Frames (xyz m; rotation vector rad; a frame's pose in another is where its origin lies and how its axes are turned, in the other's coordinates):
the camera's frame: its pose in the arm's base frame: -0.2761 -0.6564 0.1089 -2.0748 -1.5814 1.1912
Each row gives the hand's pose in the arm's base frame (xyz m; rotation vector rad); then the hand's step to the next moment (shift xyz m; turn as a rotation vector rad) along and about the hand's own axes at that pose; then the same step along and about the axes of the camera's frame.
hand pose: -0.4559 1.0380 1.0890 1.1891 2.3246 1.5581
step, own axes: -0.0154 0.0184 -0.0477 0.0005 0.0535 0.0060
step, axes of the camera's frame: -0.0523 -0.0070 -0.0081 -0.0037 -0.0105 -0.0527
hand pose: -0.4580 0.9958 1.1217 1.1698 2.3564 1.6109
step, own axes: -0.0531 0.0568 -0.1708 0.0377 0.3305 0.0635
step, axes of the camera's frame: -0.1858 -0.0151 -0.0218 0.0136 -0.0888 -0.3265
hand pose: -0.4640 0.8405 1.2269 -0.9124 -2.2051 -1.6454
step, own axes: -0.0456 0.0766 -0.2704 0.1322 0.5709 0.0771
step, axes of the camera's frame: -0.2795 0.0357 -0.0410 -0.0078 -0.2193 -0.5488
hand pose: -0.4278 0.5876 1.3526 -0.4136 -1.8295 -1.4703
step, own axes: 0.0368 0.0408 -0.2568 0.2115 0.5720 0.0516
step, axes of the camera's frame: -0.2373 0.0999 -0.0518 -0.0715 -0.2726 -0.5433
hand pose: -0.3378 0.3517 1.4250 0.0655 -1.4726 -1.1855
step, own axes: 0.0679 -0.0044 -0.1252 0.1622 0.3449 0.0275
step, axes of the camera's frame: -0.1126 0.0799 -0.0352 -0.0757 -0.1764 -0.3304
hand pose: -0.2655 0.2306 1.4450 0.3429 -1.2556 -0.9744
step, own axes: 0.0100 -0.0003 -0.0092 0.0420 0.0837 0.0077
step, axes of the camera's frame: -0.0102 0.0072 -0.0053 -0.0209 -0.0441 -0.0803
